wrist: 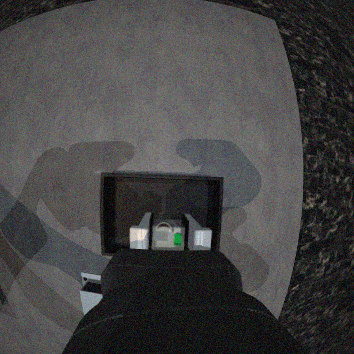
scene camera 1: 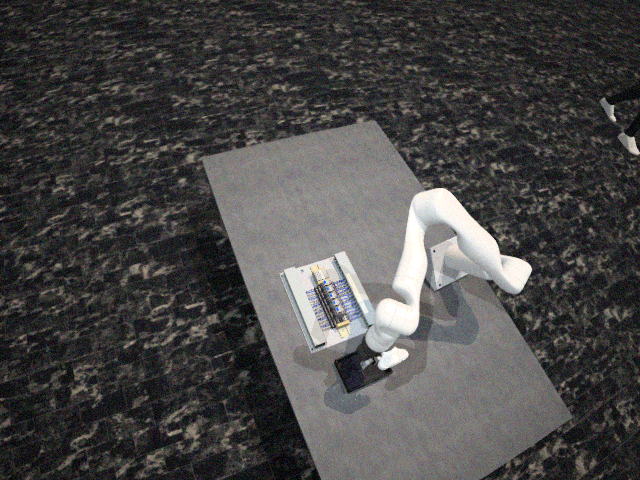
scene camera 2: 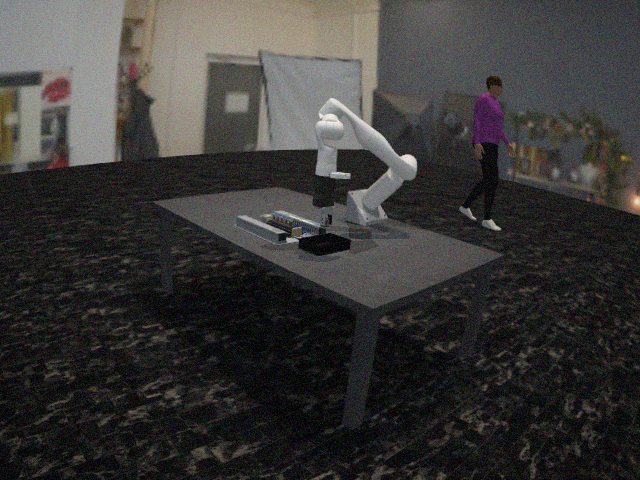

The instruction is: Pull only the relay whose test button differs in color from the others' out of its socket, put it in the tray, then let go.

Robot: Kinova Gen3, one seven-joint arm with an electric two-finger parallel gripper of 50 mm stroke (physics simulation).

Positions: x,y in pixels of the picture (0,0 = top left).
Labels:
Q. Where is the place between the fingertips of my gripper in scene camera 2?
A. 326,224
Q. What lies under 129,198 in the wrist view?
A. A black tray.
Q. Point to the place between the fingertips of my gripper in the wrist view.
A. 167,223

